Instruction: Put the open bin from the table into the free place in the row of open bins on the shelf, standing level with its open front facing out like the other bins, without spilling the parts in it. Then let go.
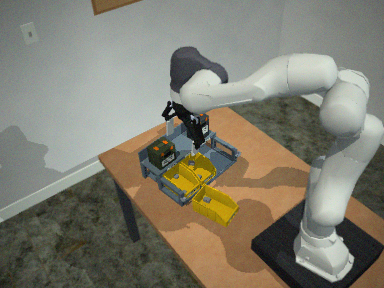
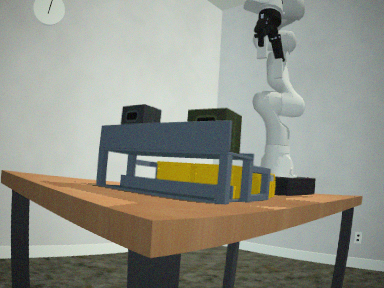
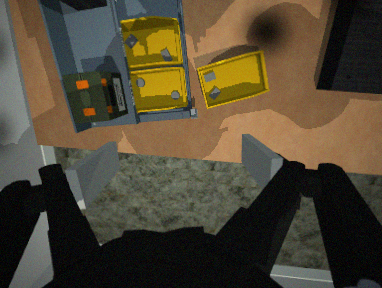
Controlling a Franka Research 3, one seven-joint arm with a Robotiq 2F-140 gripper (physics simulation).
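Observation:
The loose yellow open bin (image 1: 212, 206) (image 3: 235, 80) stands upright on the table, apart from the shelf, turned slightly relative to the row; small grey parts lie in it. The grey-blue shelf (image 2: 165, 137) (image 3: 162, 116) holds two yellow bins side by side in its lower row, a near one (image 1: 180, 181) (image 3: 157, 90) and a second (image 1: 204, 169) (image 3: 152, 42), both with small parts. The free place is beyond the second bin. My gripper (image 1: 182, 136) (image 2: 270, 54) (image 3: 179, 151) is open and empty, high above the table and apart from all bins.
A dark green box (image 1: 161, 154) (image 2: 230, 122) (image 3: 90, 100) and a black box (image 1: 202, 124) (image 2: 142, 114) stand on the shelf's upper tier behind the bin row. The robot's black base plinth (image 1: 280, 242) (image 2: 297, 186) (image 3: 355, 50) is on the loose bin's open-front side.

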